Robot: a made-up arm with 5 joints.
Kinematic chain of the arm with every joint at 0, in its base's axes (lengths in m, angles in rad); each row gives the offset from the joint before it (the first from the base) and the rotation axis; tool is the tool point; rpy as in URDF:
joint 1: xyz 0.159 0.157 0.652 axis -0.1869 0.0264 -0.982
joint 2: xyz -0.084 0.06 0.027 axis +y
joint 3: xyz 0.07 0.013 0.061 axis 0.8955 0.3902 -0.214
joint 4: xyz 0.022 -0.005 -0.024 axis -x
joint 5: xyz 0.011 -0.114 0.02 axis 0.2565 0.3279 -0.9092
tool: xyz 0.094 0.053 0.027 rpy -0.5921 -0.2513 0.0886
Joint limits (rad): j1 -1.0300..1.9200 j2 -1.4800..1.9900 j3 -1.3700..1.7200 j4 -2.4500..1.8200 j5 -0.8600..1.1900
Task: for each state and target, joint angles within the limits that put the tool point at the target. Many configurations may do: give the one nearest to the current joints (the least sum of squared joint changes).
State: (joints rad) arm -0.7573 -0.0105 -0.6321 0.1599 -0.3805
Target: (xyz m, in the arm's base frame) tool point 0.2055 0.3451 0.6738
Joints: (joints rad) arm -0.6598 0.8721 -1.0269 0.4401 0.1467
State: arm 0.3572 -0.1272 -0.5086 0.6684 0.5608
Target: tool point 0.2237 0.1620 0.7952
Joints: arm 0.2664 -0.3951 0.3772 -0.0012 -0.2242
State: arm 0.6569 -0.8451 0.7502 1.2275 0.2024
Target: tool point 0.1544 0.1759 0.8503
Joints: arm 0.3860 -1.2243 1.1214 0.6030 0.1917
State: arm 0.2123 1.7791 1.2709 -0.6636 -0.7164
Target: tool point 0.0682 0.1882 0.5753
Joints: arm -0.2102 1.6773 1.1054 -0.6455 -0.8600
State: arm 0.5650 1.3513 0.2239 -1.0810 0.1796
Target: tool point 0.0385 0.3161 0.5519
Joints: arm 0.7403 1.9900 0.8042 -1.1936 -0.1381
